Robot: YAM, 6 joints.
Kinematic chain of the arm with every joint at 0, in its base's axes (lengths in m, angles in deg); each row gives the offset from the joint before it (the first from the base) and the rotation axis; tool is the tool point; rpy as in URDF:
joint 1: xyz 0 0 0.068 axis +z
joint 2: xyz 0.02 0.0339 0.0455 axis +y
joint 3: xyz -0.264 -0.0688 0 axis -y
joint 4: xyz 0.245 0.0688 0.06 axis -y
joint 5: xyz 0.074 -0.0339 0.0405 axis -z
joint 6: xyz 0.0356 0 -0.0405 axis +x
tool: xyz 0 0 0 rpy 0 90 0
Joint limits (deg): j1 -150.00..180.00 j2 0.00..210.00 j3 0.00..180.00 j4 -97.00..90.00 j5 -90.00..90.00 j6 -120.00..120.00
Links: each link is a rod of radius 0.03 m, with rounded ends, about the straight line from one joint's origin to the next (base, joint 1, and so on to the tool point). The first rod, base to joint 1, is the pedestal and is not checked.
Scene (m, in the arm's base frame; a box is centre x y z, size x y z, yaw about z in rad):
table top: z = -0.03
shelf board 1: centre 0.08 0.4 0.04 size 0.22 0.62 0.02 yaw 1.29
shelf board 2: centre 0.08 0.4 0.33 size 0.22 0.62 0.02 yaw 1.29
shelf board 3: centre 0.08 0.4 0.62 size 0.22 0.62 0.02 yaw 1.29
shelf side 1: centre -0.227 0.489 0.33 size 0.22 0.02 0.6 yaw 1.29
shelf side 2: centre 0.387 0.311 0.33 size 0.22 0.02 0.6 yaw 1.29
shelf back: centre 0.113 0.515 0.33 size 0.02 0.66 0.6 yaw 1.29
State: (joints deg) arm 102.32 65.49 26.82 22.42 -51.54 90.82
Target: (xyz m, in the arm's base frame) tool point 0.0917 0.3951 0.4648
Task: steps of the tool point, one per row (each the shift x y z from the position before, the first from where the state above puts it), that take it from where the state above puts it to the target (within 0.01 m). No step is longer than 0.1 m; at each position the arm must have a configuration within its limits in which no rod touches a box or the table.
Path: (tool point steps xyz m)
1: 0.0388 0.0252 0.0800
2: 0.0424 -0.0036 0.0832
3: 0.0338 -0.0316 0.0810
4: 0.0175 0.0588 0.0145
5: 0.0182 0.0627 0.0002
6: 0.0176 0.0633 -0.0147

